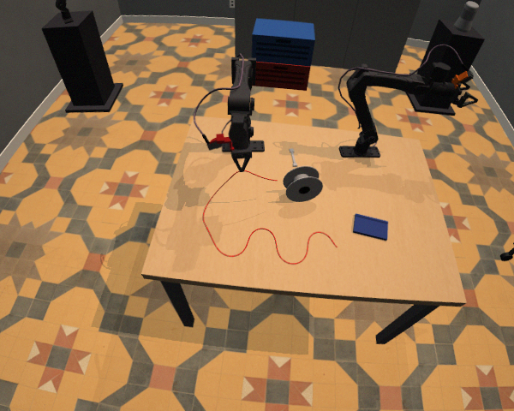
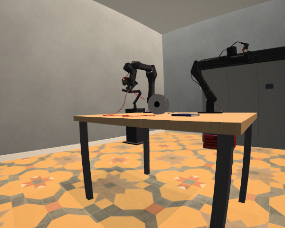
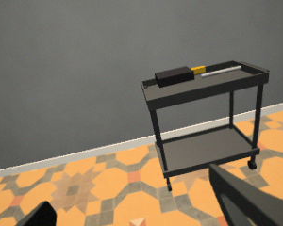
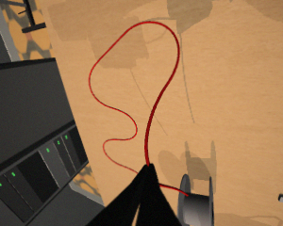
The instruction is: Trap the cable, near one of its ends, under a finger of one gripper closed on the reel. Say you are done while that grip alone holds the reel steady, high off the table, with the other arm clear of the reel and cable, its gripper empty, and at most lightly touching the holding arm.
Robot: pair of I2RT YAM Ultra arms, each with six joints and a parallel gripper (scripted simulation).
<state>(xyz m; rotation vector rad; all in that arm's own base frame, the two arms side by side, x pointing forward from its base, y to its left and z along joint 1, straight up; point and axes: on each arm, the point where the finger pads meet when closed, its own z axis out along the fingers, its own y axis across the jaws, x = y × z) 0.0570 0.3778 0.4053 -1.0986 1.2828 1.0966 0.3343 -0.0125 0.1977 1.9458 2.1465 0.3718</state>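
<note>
Right now my left hand is 260 mm short of the grey reel, 700 mm to the left of it and 330 mm above it. The rest, counted from my left hand: grey wrench: 30 mm ahead, 710 mm to the right, 400 mm below.
</note>
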